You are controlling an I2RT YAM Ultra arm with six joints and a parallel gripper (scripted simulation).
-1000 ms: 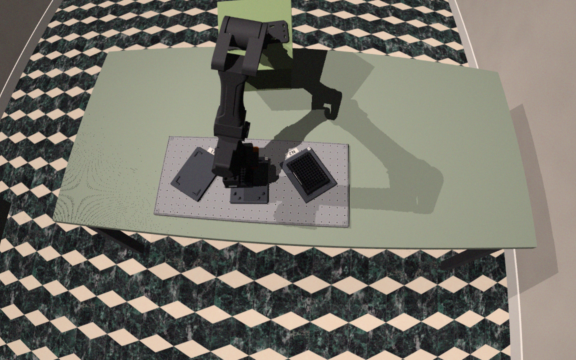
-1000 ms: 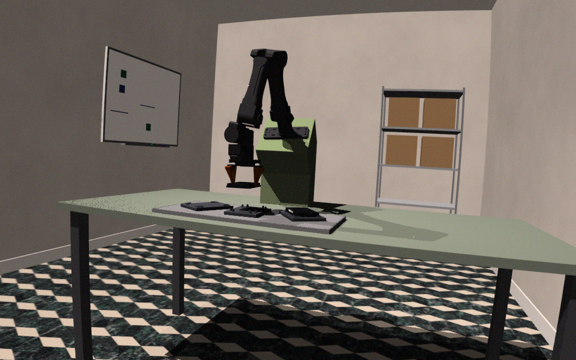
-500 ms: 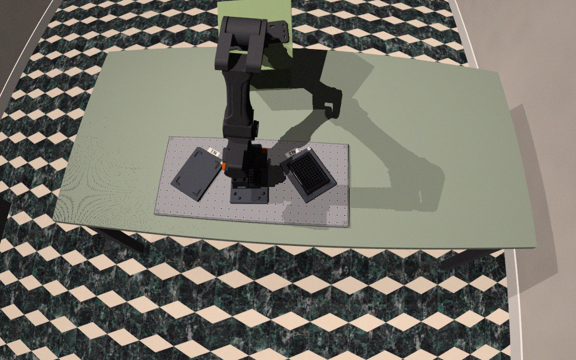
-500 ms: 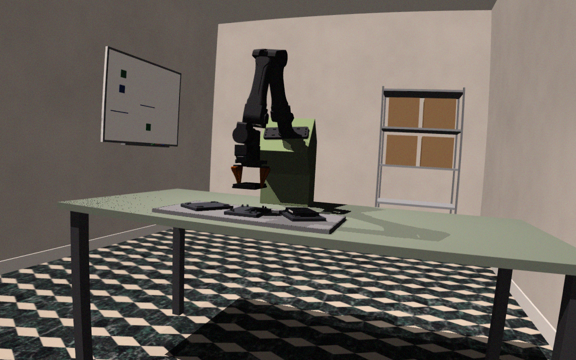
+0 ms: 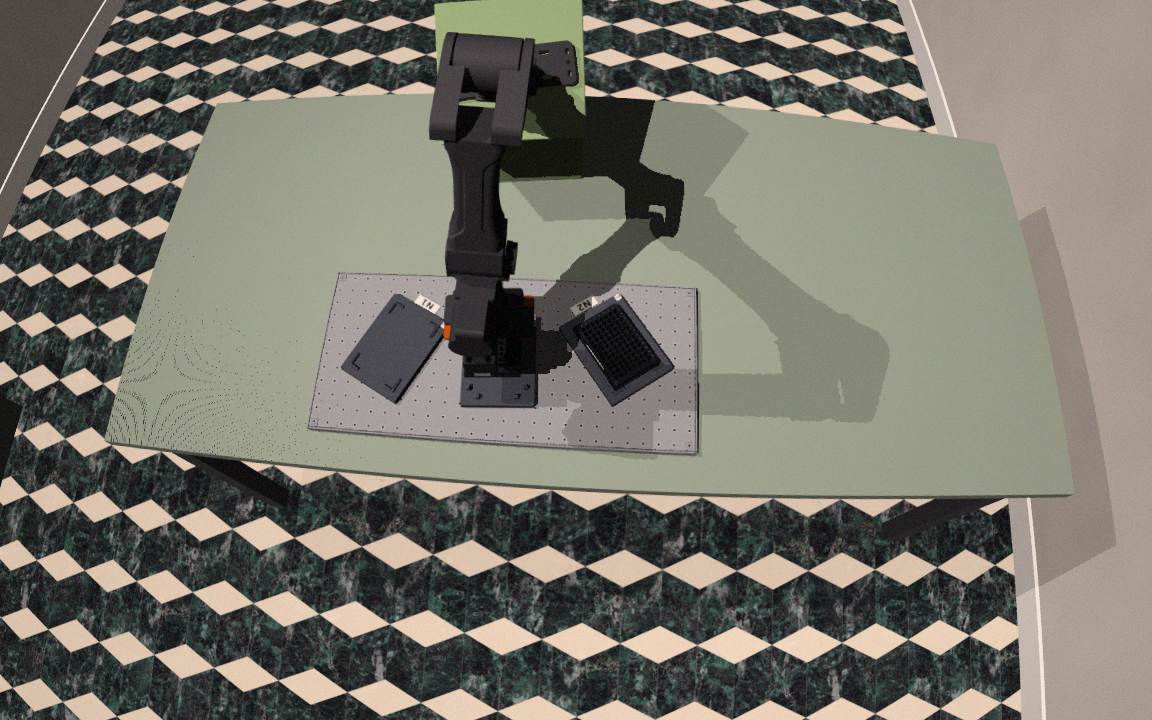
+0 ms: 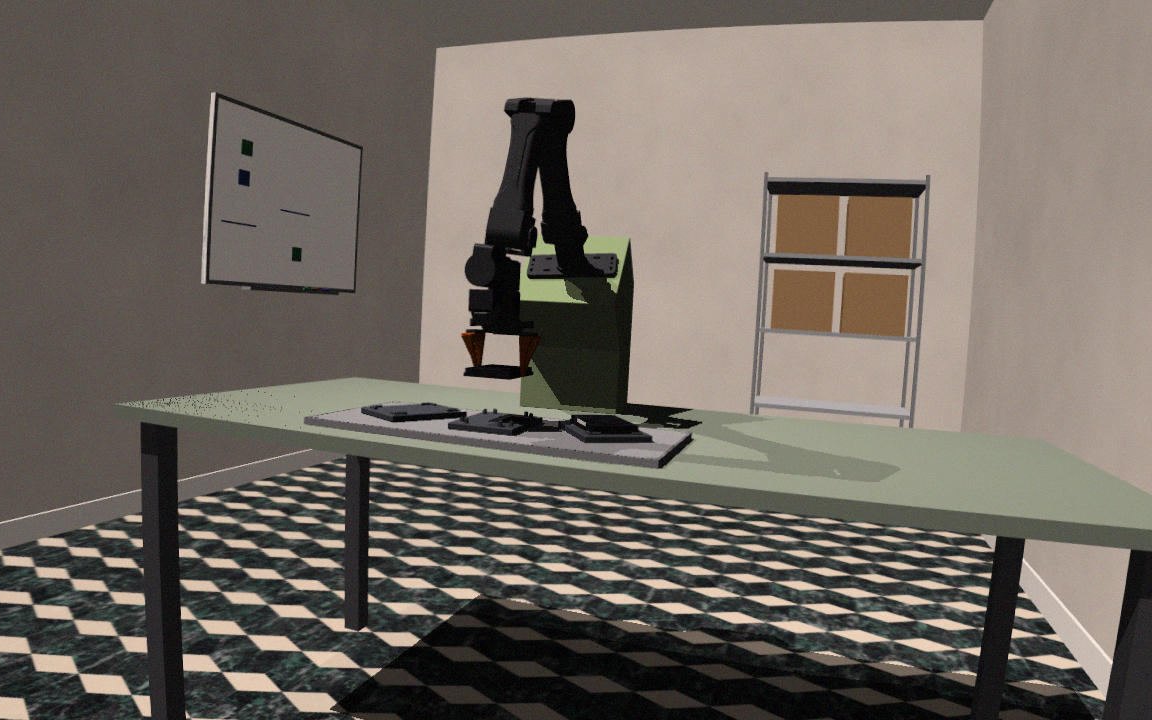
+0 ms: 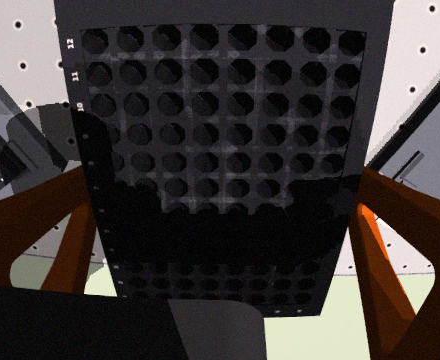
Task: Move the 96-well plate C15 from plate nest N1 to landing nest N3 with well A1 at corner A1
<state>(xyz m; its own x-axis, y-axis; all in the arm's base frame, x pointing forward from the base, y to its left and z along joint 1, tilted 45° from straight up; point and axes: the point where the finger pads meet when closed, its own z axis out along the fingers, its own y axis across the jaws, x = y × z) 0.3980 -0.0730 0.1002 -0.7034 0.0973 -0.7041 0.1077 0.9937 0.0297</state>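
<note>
Right now the landing nest N3 is 10 cm below my hand. Also, from my hand: plate nest N1: 18 cm to the right, 10 cm below, 5 cm behind; N1 label: 13 cm behind, 11 cm to the right, 10 cm below.
</note>
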